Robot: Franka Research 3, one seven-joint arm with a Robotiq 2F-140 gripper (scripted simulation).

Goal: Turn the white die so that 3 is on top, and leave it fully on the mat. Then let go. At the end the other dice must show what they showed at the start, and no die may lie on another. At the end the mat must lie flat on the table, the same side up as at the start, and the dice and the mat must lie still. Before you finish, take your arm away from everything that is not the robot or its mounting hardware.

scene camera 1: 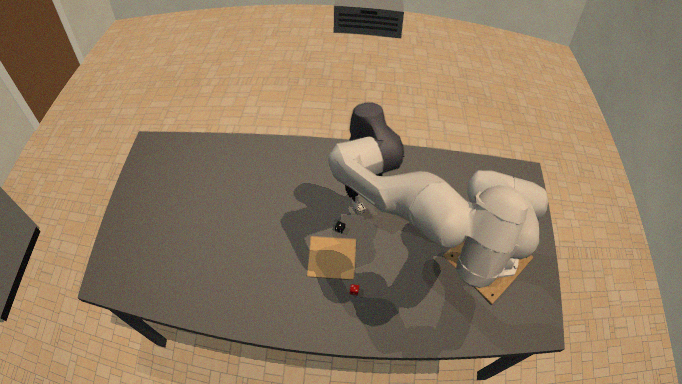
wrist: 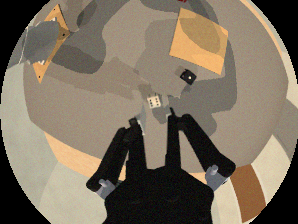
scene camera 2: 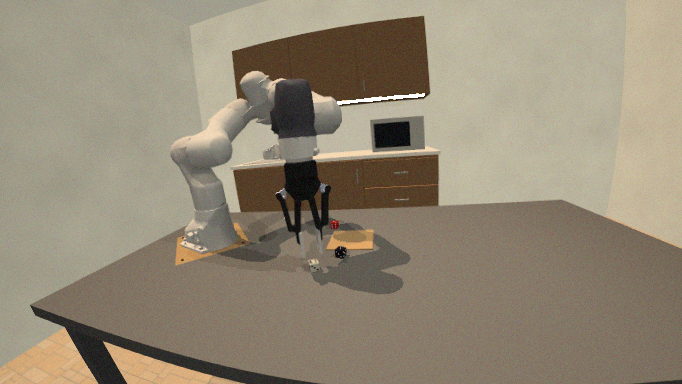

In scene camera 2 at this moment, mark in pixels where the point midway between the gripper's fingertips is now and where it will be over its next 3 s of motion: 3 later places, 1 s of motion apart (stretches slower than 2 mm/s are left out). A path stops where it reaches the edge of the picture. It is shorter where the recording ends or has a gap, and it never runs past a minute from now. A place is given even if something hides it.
My gripper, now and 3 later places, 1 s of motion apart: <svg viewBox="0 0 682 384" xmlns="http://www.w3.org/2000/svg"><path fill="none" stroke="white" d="M311 253L312 258L313 266L314 264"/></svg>
